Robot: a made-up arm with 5 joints.
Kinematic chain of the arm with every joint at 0, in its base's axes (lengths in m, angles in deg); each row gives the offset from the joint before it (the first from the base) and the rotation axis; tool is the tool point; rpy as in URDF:
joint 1: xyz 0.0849 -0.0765 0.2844 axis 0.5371 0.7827 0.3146
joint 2: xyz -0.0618 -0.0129 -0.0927 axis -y
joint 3: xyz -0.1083 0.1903 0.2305 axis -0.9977 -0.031 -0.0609
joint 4: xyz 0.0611 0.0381 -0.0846 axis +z
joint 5: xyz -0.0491 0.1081 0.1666 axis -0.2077 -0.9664 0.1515
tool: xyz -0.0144 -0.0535 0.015 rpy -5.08 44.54 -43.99
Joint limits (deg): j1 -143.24..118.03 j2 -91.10..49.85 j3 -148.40..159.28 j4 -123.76..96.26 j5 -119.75..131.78
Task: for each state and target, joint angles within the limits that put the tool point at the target. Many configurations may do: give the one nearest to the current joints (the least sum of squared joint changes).
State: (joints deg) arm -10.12 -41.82 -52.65 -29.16 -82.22
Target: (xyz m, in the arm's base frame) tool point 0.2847 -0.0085 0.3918
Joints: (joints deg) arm 0.54 -62.86 -101.00 -31.39 -80.43
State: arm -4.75 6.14 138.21 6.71 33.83
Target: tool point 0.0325 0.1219 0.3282
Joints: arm -6.27 -47.77 132.74 11.48 34.00
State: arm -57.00 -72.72 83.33 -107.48 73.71
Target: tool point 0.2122 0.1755 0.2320
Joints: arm -29.89 -53.20 81.27 -89.69 73.01
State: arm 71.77 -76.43 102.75 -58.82 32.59
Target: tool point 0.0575 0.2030 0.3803
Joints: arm 61.48 -84.18 83.71 -64.75 31.60
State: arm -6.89 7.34 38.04 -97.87 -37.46
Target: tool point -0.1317 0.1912 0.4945
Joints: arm 10.67 35.81 19.10 -90.30 -36.96
